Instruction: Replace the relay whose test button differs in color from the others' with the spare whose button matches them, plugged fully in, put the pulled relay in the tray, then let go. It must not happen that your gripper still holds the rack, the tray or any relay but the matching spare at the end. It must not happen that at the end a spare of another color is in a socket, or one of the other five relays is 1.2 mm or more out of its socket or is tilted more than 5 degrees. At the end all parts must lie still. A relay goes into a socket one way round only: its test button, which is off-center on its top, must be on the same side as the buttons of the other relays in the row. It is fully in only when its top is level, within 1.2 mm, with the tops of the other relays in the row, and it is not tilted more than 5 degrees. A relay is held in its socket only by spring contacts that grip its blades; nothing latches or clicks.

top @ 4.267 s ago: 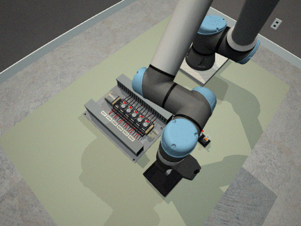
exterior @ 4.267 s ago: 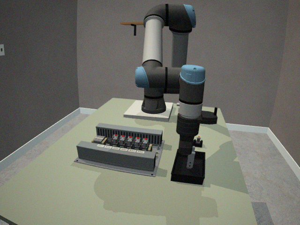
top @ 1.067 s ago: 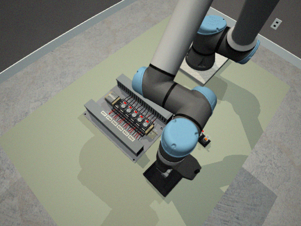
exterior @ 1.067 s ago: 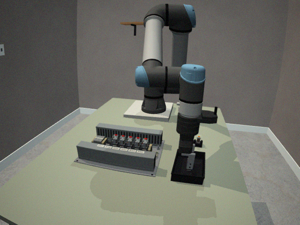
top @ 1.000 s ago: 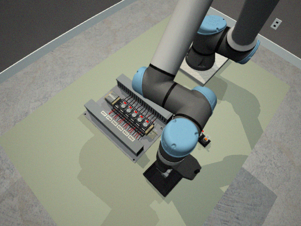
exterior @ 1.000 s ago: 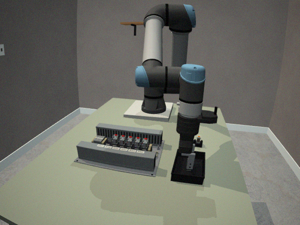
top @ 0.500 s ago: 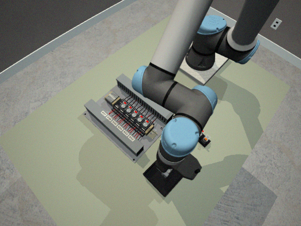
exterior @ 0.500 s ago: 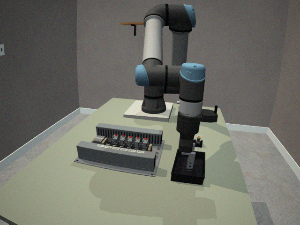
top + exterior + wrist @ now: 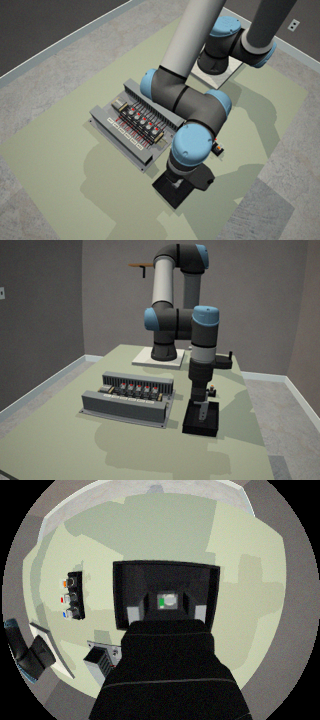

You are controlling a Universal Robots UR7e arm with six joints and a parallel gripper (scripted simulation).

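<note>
The green-button relay lies 20 mm below my hand. Round my hand: orange-button relay 200 mm behind, 10 mm to the left, 20 mm below; then black tray 30 mm below; then blue-button relay 190 mm behind, 50 mm to the right, 20 mm below.
</note>
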